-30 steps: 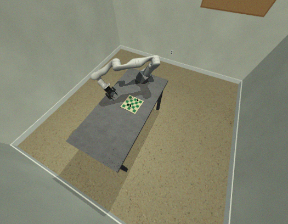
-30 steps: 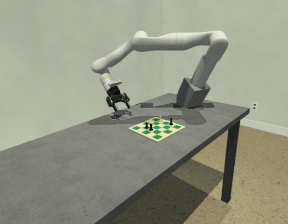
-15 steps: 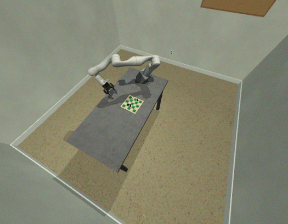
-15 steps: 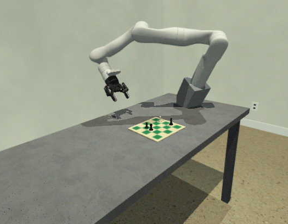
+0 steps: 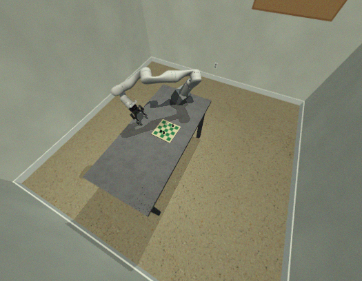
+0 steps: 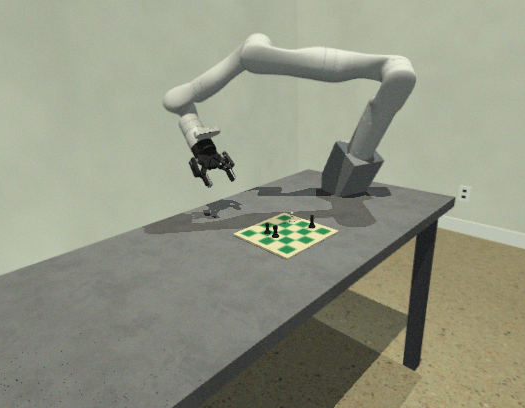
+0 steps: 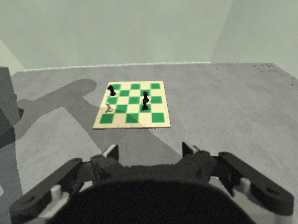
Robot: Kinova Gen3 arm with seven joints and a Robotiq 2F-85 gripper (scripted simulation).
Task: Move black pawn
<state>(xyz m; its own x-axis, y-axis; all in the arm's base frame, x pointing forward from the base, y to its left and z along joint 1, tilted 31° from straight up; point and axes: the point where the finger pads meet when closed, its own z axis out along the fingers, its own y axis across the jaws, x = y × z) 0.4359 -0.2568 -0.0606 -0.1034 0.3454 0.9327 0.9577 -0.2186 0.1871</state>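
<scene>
The black pawn is 1 cm ahead of my hand, 19 cm to the left of it and 11 cm below it. From my hand the other things lie so: white piece 10 cm behind, 20 cm to the left, 11 cm below; green-and-cream chessboard 2 cm behind, 23 cm to the left, 13 cm below.
</scene>
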